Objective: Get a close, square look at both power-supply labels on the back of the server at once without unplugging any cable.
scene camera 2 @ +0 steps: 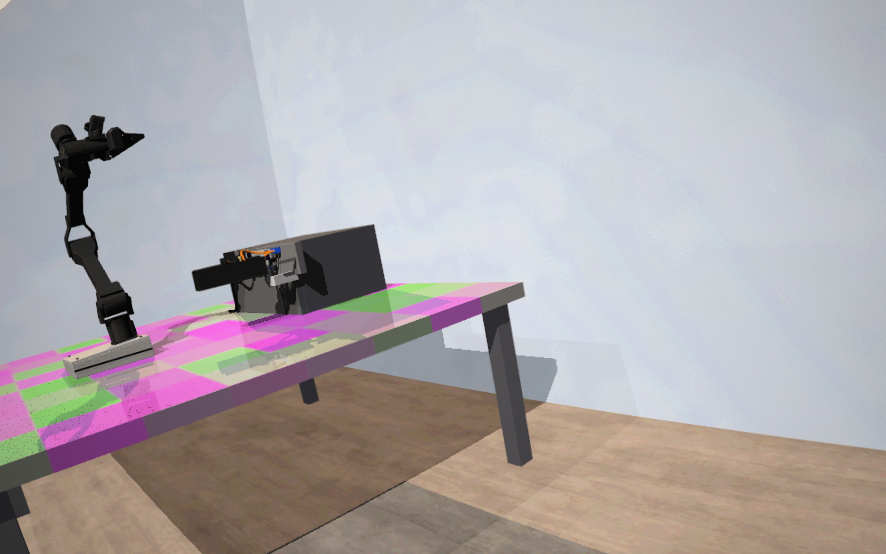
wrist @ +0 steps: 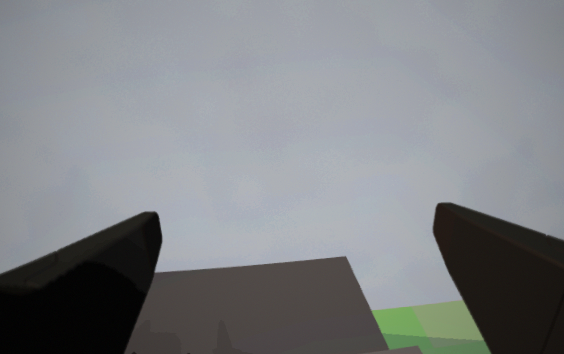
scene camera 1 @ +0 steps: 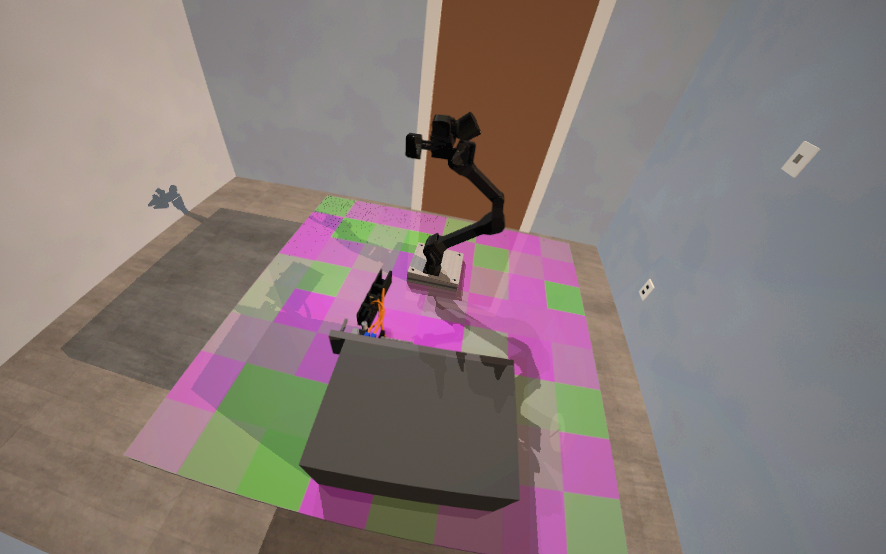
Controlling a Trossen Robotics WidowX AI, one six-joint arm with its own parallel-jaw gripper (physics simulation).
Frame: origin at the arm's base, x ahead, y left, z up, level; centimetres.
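Seen in the pictures: gripper, between the fingertips: (scene camera 2: 140,138) (wrist: 298,222) (scene camera 1: 434,159); arm's base, origin of its link: (scene camera 2: 124,340) (scene camera 1: 432,269).
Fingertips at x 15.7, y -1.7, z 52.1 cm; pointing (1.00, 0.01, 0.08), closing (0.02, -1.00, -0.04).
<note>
Offsets run from my fingertips to a thing's top centre. "*": to the spot under its first point. Level surfaces: height alone.
The server (scene camera 1: 418,424) (scene camera 2: 346,267) (wrist: 260,305), a dark grey box, sits on the table, its cabled back towards the arm's base. In the wrist view, part of its top shows at the bottom, between the fingers. Orange cables {* dz -39.2, dx +20.3, dy -7.7 cm} (scene camera 1: 380,313) (scene camera 2: 253,253) and blue plugs {* dz -37.0, dx +29.3, dy -7.2 cm} (scene camera 1: 370,334) (scene camera 2: 277,250) are at one side of the back. A black slotted bar {* dz -37.8, dx +18.6, dy -10.9 cm} (scene camera 1: 371,303) (scene camera 2: 225,271) sticks out beside them. No power-supply label can be made out in any view. My gripper (scene camera 1: 439,148) (scene camera 2: 140,136) (wrist: 298,222) is open and empty, high above the table and apart from the server.
The arm's white base plate (scene camera 1: 434,282) (scene camera 2: 111,357) is fixed to the pink and green checkered table {dz -56.9 cm} (scene camera 1: 274,408) (scene camera 2: 405,301). A brown door (scene camera 1: 509,84) stands behind the arm. Pale blue walls surround the table, and a grey rug (scene camera 1: 176,293) lies on the floor.
</note>
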